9 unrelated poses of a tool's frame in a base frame.
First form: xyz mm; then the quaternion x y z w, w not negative.
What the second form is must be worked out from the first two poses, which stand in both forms.
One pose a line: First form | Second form
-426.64, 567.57, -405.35, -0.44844, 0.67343, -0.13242, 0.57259 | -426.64, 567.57, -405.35, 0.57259, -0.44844, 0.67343, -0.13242
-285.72, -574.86, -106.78, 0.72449, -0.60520, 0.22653, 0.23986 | -285.72, -574.86, -106.78, 0.23986, 0.72449, -0.60520, 0.22653
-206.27, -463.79, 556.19, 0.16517, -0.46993, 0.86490, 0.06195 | -206.27, -463.79, 556.19, 0.06195, 0.16517, -0.46993, 0.86490
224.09, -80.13, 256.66, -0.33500, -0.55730, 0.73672, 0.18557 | 224.09, -80.13, 256.66, 0.18557, -0.33500, -0.55730, 0.73672
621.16, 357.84, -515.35, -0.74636, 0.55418, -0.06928, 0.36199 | 621.16, 357.84, -515.35, 0.36199, -0.74636, 0.55418, -0.06928
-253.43, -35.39, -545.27, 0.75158, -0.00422, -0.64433, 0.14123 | -253.43, -35.39, -545.27, 0.14123, 0.75158, -0.00422, -0.64433
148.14, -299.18, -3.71, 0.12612, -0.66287, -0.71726, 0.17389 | 148.14, -299.18, -3.71, 0.17389, 0.12612, -0.66287, -0.71726
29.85, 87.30, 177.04, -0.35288, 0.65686, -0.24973, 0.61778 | 29.85, 87.30, 177.04, 0.61778, -0.35288, 0.65686, -0.24973
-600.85, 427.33, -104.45, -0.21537, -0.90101, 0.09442, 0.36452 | -600.85, 427.33, -104.45, 0.36452, -0.21537, -0.90101, 0.09442
